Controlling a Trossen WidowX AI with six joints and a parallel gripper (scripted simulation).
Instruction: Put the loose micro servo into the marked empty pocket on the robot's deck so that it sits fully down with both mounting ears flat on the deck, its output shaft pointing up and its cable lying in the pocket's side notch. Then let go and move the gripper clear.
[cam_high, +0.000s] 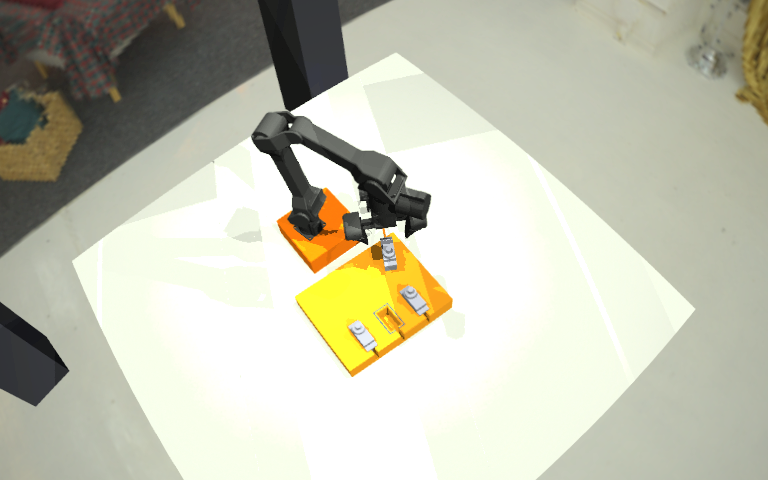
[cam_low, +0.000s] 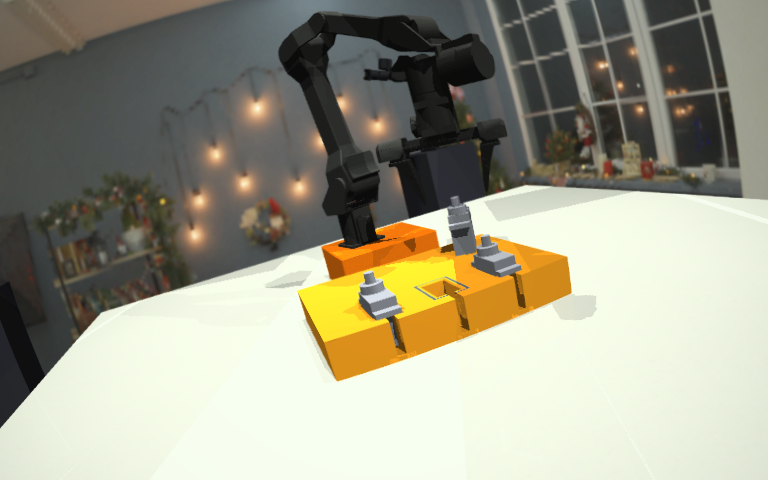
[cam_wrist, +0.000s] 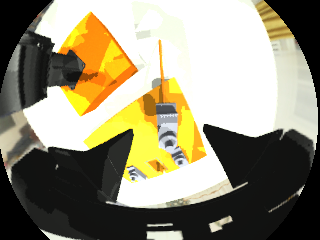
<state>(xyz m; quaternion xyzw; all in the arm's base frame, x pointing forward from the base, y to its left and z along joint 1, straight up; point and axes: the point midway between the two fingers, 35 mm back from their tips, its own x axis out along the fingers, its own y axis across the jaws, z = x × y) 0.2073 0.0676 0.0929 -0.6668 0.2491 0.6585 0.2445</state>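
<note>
My gripper tip is now 10 mm short of the orange deck, 100 mm to the left of it and 100 mm above it.
</note>
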